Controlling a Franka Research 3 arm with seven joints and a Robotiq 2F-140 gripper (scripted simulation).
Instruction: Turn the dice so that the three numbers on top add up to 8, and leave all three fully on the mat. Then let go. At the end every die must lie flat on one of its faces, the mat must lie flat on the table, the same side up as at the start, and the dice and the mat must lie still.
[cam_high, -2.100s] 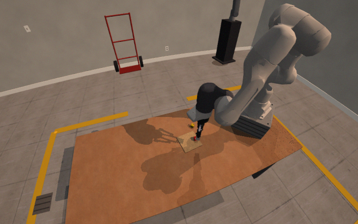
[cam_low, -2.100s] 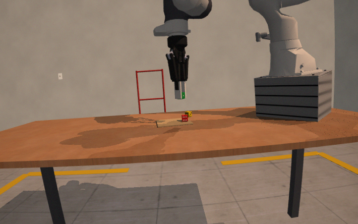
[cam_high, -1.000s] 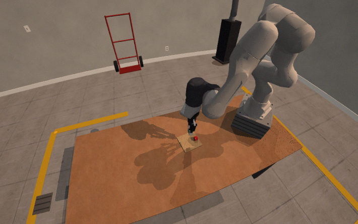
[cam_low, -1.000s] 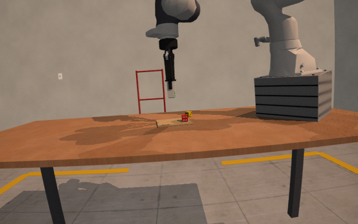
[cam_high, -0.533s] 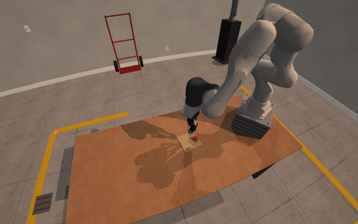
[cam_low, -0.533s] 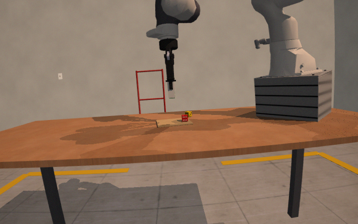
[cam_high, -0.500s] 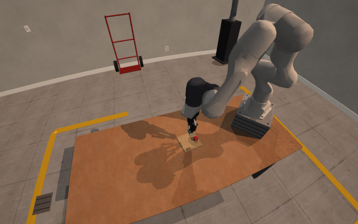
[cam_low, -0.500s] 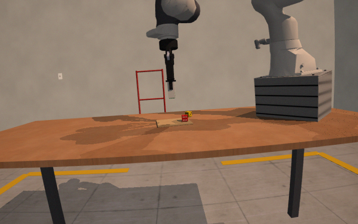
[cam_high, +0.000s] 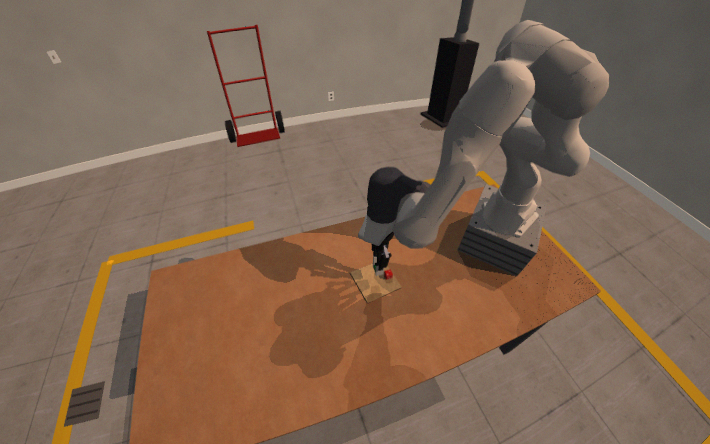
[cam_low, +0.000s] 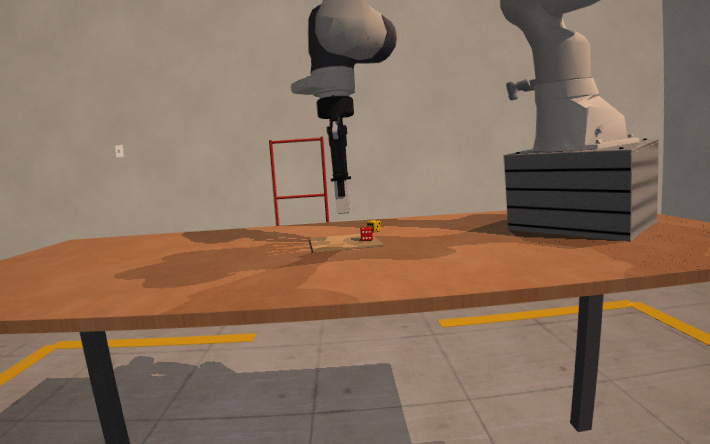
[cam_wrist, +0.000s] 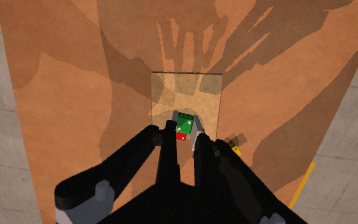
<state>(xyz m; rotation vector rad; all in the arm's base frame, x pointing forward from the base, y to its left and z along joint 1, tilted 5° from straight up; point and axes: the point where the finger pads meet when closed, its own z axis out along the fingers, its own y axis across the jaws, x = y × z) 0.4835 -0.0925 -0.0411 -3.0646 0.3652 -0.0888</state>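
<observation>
Now: hand 100 mm above the tan mat. From my hand the other things lie so: green die: 20 mm below; then red die: 80 mm below, 50 mm behind, 10 mm to the left; then yellow die: 110 mm to the right, 90 mm below, 90 mm behind.
</observation>
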